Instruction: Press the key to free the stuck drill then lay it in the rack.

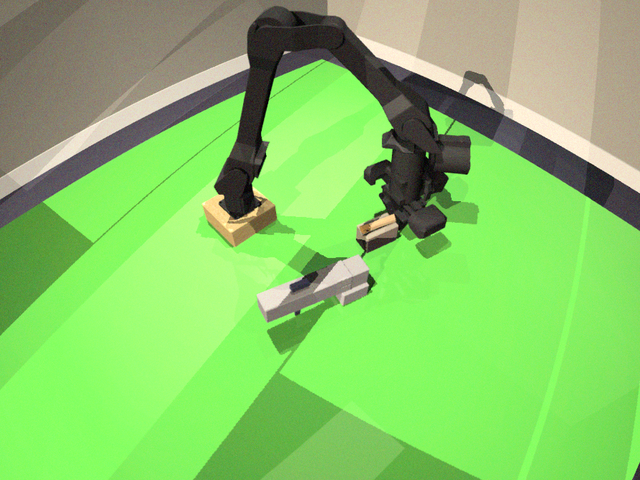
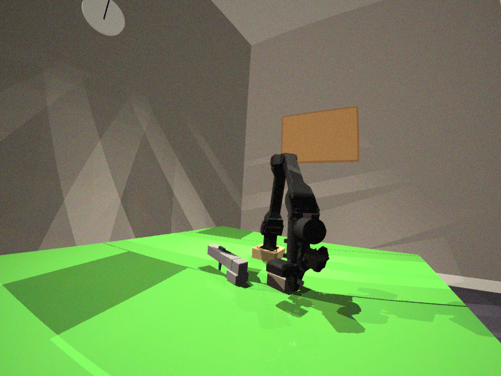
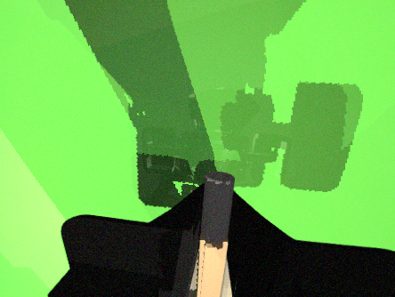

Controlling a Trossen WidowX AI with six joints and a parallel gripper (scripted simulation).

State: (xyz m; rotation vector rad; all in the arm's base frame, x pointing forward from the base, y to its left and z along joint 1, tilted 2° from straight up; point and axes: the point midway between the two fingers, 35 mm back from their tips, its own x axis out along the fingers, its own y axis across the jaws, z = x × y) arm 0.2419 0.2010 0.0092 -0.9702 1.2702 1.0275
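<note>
The drill is 40 mm to the right of my gripper tip, 40 mm above it and 10 mm behind it. Also, from my gripper tip: rack 50 mm to the right, 20 mm behind, 10 mm above; blue key 260 mm to the right, 40 mm above.
</note>
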